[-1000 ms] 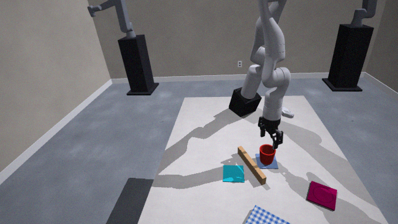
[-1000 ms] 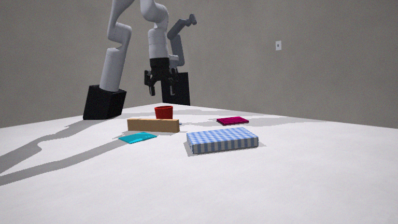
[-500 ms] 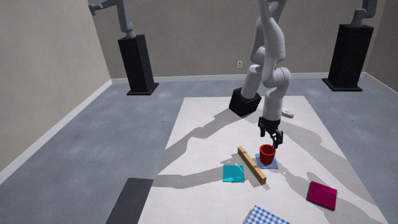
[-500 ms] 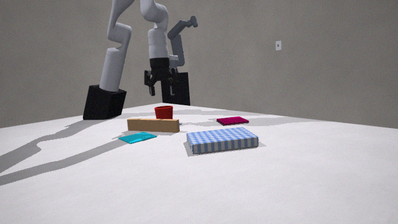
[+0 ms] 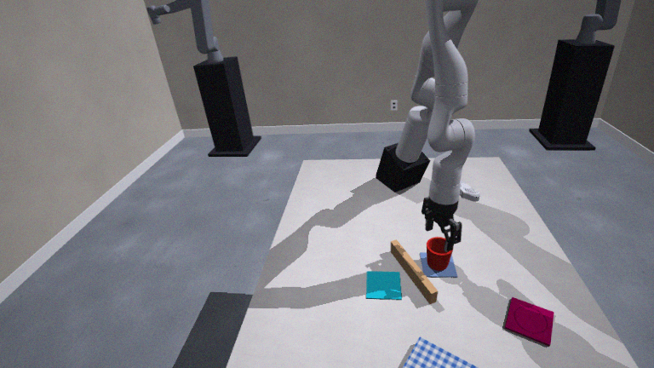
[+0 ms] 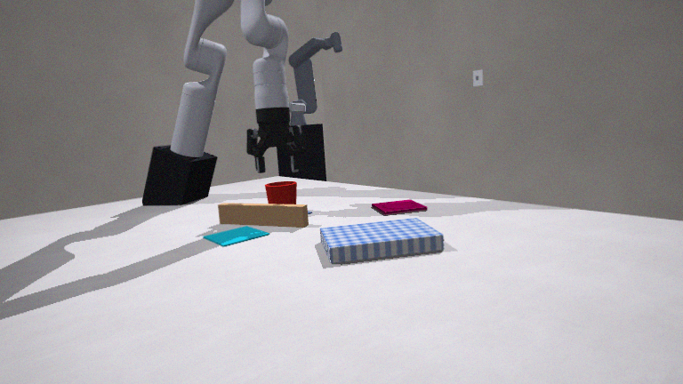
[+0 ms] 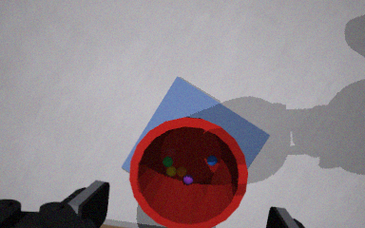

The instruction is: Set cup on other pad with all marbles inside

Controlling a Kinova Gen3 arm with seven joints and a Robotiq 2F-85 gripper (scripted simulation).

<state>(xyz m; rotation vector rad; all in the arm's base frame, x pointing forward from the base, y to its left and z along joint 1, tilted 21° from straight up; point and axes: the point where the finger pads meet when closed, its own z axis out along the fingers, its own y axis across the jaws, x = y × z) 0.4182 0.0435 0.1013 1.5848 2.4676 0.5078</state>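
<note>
My hand is 80 mm above the red cup, 10 mm to the right of it and 10 mm past it. Also, from my hand: magenta flat box: 210 mm to the left, 170 mm ahead, 100 mm below; wooden rail: 100 mm below, 70 mm to the right, 40 mm ahead; cyan pad: 150 mm to the right, 120 mm below, 80 mm ahead.
</note>
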